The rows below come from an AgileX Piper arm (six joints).
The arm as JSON. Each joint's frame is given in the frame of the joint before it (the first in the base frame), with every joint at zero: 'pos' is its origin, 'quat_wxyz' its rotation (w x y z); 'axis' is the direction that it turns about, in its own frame. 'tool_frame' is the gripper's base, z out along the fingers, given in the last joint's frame.
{
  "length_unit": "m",
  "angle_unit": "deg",
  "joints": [
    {
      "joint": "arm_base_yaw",
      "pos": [
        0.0,
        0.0,
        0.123
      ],
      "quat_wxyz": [
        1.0,
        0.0,
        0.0,
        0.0
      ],
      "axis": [
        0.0,
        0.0,
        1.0
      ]
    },
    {
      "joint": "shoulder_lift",
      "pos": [
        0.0,
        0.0,
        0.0
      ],
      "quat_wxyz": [
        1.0,
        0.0,
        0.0,
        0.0
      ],
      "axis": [
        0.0,
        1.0,
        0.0
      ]
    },
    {
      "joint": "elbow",
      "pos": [
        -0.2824,
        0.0,
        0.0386
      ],
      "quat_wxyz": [
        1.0,
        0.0,
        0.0,
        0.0
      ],
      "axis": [
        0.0,
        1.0,
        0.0
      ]
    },
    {
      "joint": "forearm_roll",
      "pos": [
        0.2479,
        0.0,
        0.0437
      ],
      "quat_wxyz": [
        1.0,
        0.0,
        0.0,
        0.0
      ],
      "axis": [
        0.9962,
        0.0,
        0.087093
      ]
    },
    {
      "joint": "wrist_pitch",
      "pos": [
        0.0,
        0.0,
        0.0
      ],
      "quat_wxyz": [
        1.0,
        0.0,
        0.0,
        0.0
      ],
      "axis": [
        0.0,
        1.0,
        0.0
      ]
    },
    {
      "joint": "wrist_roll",
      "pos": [
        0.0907,
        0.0,
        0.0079
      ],
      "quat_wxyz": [
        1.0,
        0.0,
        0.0,
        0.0
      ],
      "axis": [
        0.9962,
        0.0,
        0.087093
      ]
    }
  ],
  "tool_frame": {
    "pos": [
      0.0,
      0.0,
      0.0
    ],
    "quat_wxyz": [
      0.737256,
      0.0,
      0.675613,
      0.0
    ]
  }
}
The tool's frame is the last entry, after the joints.
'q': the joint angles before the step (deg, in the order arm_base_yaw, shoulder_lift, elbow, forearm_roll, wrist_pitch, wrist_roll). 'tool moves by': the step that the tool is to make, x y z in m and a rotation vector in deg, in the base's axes. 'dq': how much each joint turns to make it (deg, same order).
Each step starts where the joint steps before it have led.
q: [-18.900 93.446 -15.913 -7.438 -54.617 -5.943]
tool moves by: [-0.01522 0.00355 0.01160 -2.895 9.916 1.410]
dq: [0.000 -9.704 0.026 -1.207 18.635 -3.367]
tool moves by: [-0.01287 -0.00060 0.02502 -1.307 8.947 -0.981]
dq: [-0.001 -10.962 -3.460 -0.527 22.803 -1.106]
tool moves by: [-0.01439 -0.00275 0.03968 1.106 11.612 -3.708]
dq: [0.000 -9.389 -8.524 0.342 29.612 -0.070]
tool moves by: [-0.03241 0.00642 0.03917 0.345 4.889 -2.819]
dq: [0.001 -10.488 -5.136 0.035 20.593 -0.117]
